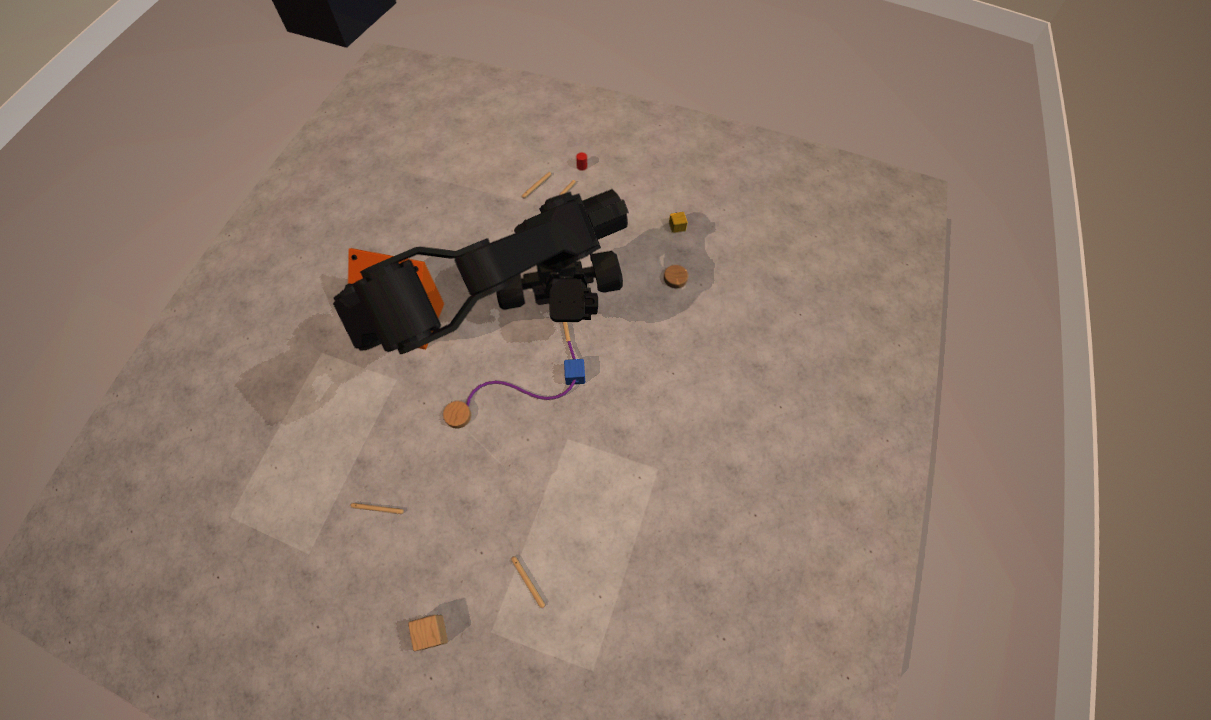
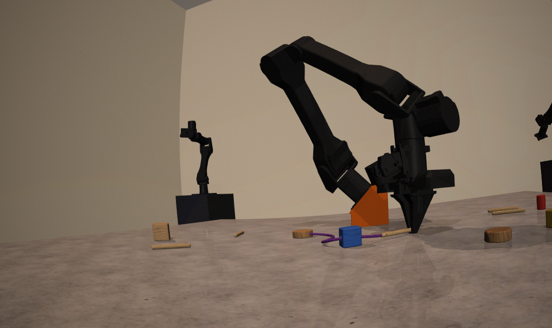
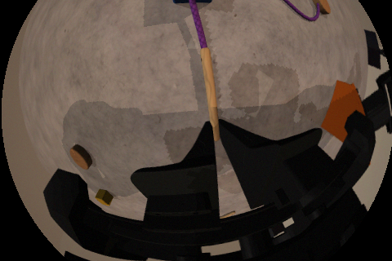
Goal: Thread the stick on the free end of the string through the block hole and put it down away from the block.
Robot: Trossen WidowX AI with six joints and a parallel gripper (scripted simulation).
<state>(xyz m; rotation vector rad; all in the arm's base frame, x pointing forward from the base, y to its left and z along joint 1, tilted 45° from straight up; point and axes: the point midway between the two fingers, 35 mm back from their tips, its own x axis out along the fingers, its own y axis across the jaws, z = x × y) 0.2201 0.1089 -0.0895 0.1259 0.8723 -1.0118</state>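
The thin wooden stick lies 3 cm to the right of my gripper tip, 2 cm ahead of it and 1 cm above it. Round my gripper tip: blue block (10 cm to the right, 7 cm ahead, 1 cm above); wooden disc (14 cm ahead, 13 cm to the left, 1 cm above); round wooden button (23 cm to the right, 6 cm behind, 1 cm above).
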